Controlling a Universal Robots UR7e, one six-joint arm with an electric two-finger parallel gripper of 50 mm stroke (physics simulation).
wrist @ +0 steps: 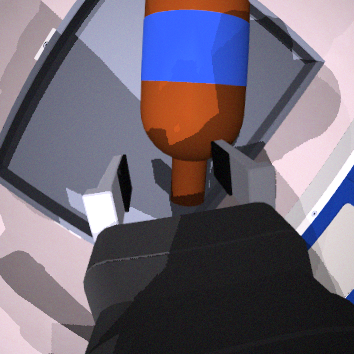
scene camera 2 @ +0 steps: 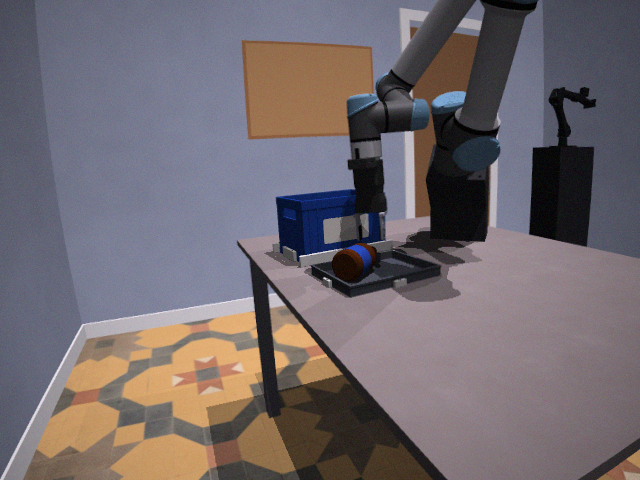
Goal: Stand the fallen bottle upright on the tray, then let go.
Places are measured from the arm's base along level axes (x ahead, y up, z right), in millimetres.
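Pixels of known places: gripper, fingertip midpoint: (wrist: 170, 164) (scene camera 2: 371, 239).
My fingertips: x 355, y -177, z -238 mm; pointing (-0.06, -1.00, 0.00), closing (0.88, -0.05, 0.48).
Observation:
Ahead of a thing's pixels: the offset from my fingertips to its middle.
The brown bottle {dz -20, dx +36, dy -41 mm} (scene camera 2: 356, 260) (wrist: 195, 115) with a blue band lies on its side on the dark grey tray {dz -33, dx +2, dy -70 mm} (scene camera 2: 374, 287) (wrist: 75, 115). In the scene view its base faces the camera and its neck points away, toward the gripper. My gripper (scene camera 2: 371, 238) (wrist: 170, 164) is open and points down, above the neck end of the bottle. In the wrist view the neck shows between the two fingers, with a gap on each side, and nothing is held. The bottle's base is cut off by the top edge of the wrist view.
A blue crate {dz +241, dx +62, dy +5 mm} (scene camera 2: 302, 224) (wrist: 337, 200) with a pale label stands right behind the tray. A low white rail {dz +148, dx +28, dy -68 mm} (scene camera 2: 320, 257) (wrist: 314, 214) runs between crate and tray. The robot's black base block (scene camera 2: 457, 206) stands farther back. The table's left edge is near the tray.

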